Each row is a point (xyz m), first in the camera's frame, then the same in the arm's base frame.
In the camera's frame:
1: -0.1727 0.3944 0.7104
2: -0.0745 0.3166 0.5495
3: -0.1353 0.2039 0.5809
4: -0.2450 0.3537 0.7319
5: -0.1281 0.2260 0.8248
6: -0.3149 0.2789 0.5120
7: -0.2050 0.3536 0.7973
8: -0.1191 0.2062 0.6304
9: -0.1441 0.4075 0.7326
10: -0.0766 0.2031 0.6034
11: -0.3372 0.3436 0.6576
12: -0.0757 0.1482 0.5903
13: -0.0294 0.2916 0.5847
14: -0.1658 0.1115 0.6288
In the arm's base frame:
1: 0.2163 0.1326 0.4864
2: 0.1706 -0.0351 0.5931
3: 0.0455 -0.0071 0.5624
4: 0.1586 0.1546 0.4270
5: 0.0594 0.2372 0.5750
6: 0.0776 -0.0661 0.3672
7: 0.1656 0.2185 0.4687
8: 0.0497 0.0419 0.5798
9: 0.2350 0.1544 0.5120
10: 0.0580 0.0134 0.6206
11: 0.1294 0.0831 0.3366
12: 0.0054 -0.0024 0.6340
13: 0.1559 -0.0027 0.6444
14: -0.0533 0.0374 0.5571

